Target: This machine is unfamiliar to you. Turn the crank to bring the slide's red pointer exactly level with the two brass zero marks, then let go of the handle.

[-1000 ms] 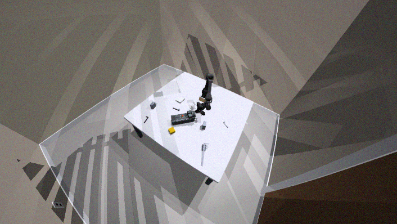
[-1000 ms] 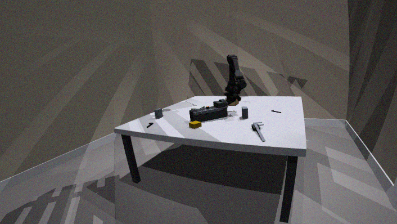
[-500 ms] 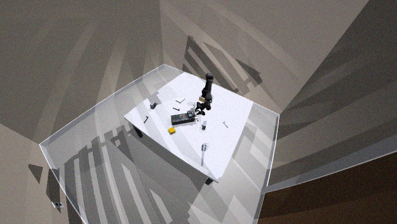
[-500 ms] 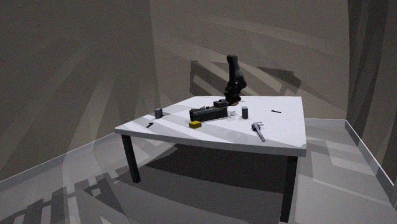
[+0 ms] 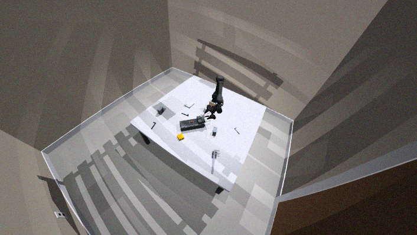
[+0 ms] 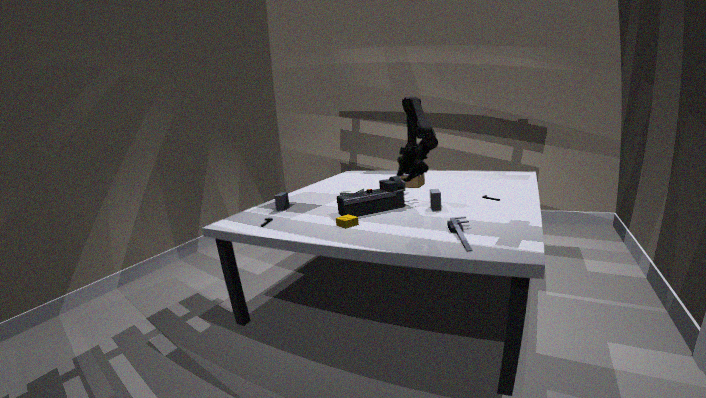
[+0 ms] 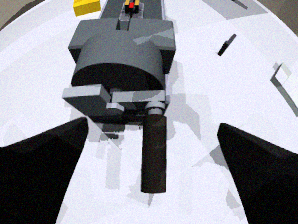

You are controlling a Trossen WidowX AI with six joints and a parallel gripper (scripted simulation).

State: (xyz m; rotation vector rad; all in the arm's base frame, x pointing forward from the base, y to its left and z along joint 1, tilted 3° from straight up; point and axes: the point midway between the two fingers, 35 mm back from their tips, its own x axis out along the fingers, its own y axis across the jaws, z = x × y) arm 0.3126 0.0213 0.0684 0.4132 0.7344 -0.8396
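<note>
My gripper tip is 1 cm to the right of the dark crank handle, 1 cm past it and 1 cm above it. The rest, counted from my gripper tip: yellow block: 31 cm ahead, 15 cm to the right, 9 cm below; red pointer: 12 cm ahead, 11 cm to the right, 2 cm below.
</note>
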